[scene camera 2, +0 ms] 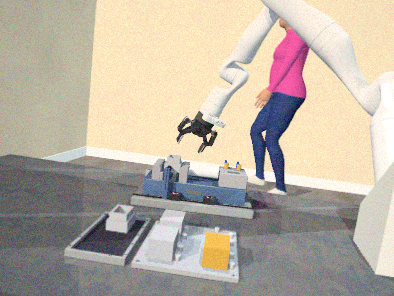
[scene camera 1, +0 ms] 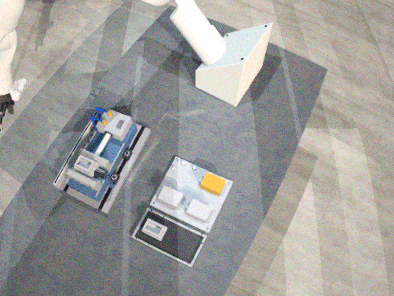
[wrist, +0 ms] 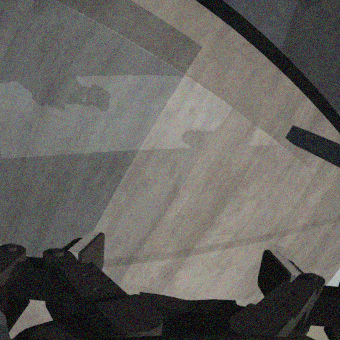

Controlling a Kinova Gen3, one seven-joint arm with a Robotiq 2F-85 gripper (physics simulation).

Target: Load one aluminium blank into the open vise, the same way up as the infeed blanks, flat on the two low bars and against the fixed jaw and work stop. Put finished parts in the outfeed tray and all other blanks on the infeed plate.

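Note:
My gripper (scene camera 2: 191, 145) (wrist: 182, 259) is open and empty, high beyond the vise; in scene camera 1 it is partly cut off at the left edge. The blue vise (scene camera 1: 115, 145) (scene camera 2: 200, 192) has a grey part (scene camera 1: 86, 164) (scene camera 2: 173, 160) between its jaws, with a pocket in its top. A similar pocketed part (scene camera 1: 154, 229) (scene camera 2: 120, 220) sits in the dark outfeed tray (scene camera 1: 182, 242) (scene camera 2: 95, 245). Two plain pale blanks (scene camera 1: 170, 196) (scene camera 1: 199, 211) (scene camera 2: 162, 243) (scene camera 2: 172, 218) stand on the infeed plate (scene camera 1: 187, 185) (scene camera 2: 185, 273). The low bars are hidden.
An orange block (scene camera 1: 213, 184) (scene camera 2: 216, 251) stands on the infeed plate among small pegs. Blue-and-orange fittings (scene camera 1: 101, 116) (scene camera 2: 232, 165) stick up at one vise end. The arm's wedge pedestal (scene camera 1: 217, 85) (scene camera 2: 380, 230) stands on the table. A person (scene camera 2: 290, 65) stands behind the table.

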